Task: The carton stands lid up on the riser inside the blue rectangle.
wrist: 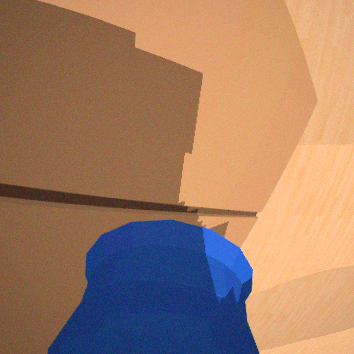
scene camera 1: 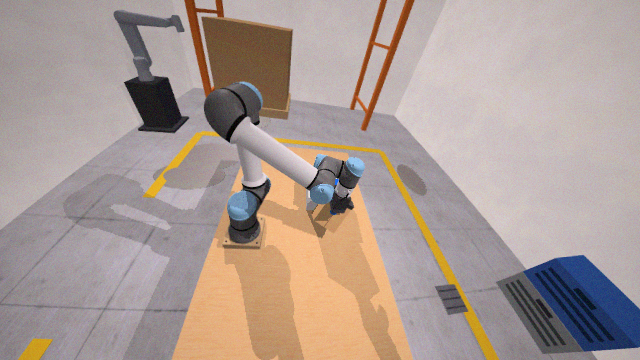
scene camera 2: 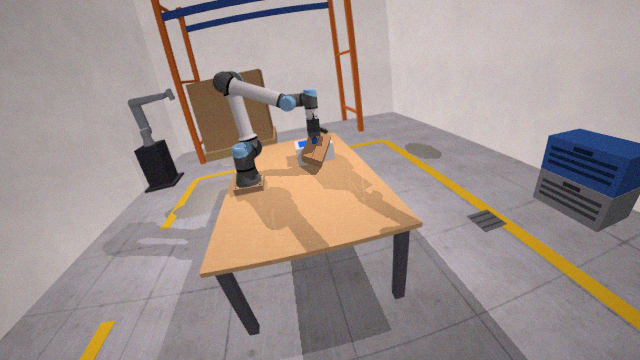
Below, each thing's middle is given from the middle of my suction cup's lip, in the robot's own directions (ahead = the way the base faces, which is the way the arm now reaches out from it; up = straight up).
I see the brown carton [wrist: 118, 118] 1 cm ahead of my suction cup, 6 cm to the left of it and 7 cm below it.
